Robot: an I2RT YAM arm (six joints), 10 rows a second.
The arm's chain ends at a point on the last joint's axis. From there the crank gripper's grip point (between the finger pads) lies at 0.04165 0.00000 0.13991 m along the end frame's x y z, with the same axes.
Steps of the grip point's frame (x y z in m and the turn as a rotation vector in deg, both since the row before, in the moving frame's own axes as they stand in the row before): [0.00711 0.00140 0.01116 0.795 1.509 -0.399]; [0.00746 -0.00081 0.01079 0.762 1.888 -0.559]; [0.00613 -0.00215 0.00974 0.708 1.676 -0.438]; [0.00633 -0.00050 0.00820 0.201 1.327 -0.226]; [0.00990 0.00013 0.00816 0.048 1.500 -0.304]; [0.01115 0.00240 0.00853 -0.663 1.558 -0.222]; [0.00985 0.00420 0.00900 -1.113 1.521 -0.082]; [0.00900 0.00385 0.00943 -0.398 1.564 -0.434]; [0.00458 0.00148 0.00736 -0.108 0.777 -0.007]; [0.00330 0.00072 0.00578 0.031 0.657 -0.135]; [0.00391 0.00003 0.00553 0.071 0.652 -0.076]
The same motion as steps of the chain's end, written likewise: [0.00345 0.00364 0.01232 0.795 1.509 -0.399]; [0.00288 0.00147 0.01225 0.762 1.888 -0.559]; [0.00206 -0.00009 0.01103 0.708 1.676 -0.438]; [0.00310 0.00016 0.00920 0.201 1.327 -0.226]; [0.00625 0.00048 0.00930 0.048 1.500 -0.304]; [0.00736 0.00096 0.00972 -0.663 1.558 -0.222]; [0.00615 0.00156 0.01018 -1.113 1.521 -0.082]; [0.00519 0.00321 0.01062 -0.398 1.564 -0.434]; [0.00269 0.00122 0.00794 -0.108 0.777 -0.007]; [0.00170 0.00090 0.00627 0.031 0.657 -0.135]; [0.00232 0.00026 0.00601 0.071 0.652 -0.076]
